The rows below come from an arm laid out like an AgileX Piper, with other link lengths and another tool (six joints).
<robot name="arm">
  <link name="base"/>
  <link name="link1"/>
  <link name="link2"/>
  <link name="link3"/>
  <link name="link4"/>
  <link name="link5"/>
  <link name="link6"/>
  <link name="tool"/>
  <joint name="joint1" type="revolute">
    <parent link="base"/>
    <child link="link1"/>
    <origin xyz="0 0 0.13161" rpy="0 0 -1.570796"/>
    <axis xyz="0 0 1"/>
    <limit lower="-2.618" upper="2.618"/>
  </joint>
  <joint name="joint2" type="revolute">
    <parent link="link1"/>
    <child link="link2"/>
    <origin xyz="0 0 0" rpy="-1.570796 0 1.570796"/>
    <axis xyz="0 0 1"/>
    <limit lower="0" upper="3.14"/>
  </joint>
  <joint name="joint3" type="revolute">
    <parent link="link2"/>
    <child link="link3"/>
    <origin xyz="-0.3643 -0.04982 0" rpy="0 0 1.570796"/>
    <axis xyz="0 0 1"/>
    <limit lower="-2.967" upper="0"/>
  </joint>
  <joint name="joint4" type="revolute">
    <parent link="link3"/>
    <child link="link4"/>
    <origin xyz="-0.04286 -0.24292 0" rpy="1.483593 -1.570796 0"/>
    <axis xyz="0 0 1"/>
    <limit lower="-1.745" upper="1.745"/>
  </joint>
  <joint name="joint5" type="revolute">
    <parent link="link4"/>
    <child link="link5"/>
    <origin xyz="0 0 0" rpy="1.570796 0 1.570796"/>
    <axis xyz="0 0 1"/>
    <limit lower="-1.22" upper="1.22"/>
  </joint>
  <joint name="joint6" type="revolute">
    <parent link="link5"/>
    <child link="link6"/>
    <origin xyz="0 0.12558 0" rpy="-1.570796 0 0"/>
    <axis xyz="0 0 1"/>
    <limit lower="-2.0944" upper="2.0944"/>
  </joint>
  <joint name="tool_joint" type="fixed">
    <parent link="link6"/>
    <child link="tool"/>
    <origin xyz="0.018 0.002 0.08" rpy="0.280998 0 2.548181"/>
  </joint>
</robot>
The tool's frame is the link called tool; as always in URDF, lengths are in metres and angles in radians.
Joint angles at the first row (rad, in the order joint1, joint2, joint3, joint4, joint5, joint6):
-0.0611 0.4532 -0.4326 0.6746 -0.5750 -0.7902
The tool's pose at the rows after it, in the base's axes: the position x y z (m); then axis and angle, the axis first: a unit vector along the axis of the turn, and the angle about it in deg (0 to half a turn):
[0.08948, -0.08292, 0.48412, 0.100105, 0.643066, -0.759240, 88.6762]
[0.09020, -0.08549, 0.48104, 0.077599, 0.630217, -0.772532, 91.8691]
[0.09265, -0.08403, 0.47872, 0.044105, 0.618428, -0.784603, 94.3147]
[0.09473, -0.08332, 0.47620, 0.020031, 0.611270, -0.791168, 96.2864]
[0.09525, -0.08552, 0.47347, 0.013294, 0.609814, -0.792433, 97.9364]
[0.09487, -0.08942, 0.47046, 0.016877, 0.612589, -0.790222, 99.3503]
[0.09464, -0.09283, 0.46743, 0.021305, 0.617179, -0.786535, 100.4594]
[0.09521, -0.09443, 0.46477, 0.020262, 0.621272, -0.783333, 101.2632]
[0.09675, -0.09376, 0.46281, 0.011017, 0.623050, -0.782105, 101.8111]
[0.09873, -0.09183, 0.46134, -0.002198, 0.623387, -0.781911, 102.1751]
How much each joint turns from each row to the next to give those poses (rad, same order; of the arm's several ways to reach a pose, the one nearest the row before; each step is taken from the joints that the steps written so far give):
0.0000 0.0001 0.0000 0.0898 -0.0199 -0.1381
0.0000 0.0000 0.0000 0.0412 -0.0009 -0.0996
0.0000 0.0000 0.0000 0.0123 0.0127 -0.0779
0.0000 0.0000 0.0000 0.0164 0.0110 -0.0632
-0.0001 0.0000 0.0000 0.0334 0.0002 -0.0528
0.0001 0.0000 0.0000 0.0435 -0.0064 -0.0450
0.0000 0.0000 0.0000 0.0396 -0.0046 -0.0356
0.0000 -0.0001 0.0000 0.0279 0.0019 -0.0284
0.0001 0.0001 0.0000 0.0122 0.0098 -0.0232
-0.0002 0.0000 0.0000 0.0028 0.0139 -0.0188

